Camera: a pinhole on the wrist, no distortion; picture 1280 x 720 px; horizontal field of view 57.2 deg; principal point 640.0 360.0 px. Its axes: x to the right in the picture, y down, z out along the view. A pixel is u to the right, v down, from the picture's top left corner.
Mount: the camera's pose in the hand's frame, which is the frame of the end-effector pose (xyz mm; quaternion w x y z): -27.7 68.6 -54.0 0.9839 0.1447 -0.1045 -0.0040
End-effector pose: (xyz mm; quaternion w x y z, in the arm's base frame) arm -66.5 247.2 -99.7 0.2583 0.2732 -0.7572 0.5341
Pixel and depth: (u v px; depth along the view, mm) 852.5 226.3 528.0
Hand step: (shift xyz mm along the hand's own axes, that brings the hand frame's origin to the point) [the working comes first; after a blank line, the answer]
In the camera's frame: 95.6 -60.1 528.0

-42.1 -142.6 442.7
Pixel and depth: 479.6 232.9 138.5
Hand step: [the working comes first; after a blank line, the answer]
In the camera's frame: -18.9 -15.0 138.5

-74.5 15.6 67.5
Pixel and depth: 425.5 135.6 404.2
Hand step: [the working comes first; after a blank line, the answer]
In the camera's frame: -73.9 -77.3 404.2

-181.8 -117.4 287.3
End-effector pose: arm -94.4 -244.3 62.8 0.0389 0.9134 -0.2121 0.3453
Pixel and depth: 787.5 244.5 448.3
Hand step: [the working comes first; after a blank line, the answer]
In the camera's frame: 56.3 -44.1 448.3

-64.3 -103.1 364.7
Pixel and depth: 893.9 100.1 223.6
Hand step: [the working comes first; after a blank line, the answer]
In the camera's frame: 48.4 -49.5 223.6

-25.5 -44.2 151.1
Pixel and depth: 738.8 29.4 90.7
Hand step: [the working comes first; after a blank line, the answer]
In the camera's frame: 7.6 -25.5 90.7

-38.4 18.1 25.2
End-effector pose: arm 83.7 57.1 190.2 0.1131 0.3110 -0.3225 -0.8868
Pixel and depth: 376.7 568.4 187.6
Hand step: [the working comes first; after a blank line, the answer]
In the camera's frame: -42.1 33.3 187.6

-108.4 48.8 122.6
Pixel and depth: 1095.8 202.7 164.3
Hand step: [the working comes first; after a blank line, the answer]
In the camera's frame: 63.8 -22.0 164.3

1.2 -1.6 106.6
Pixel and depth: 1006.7 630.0 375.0
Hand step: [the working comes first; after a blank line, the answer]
In the camera's frame: 117.1 86.3 375.0

7.4 40.3 345.7
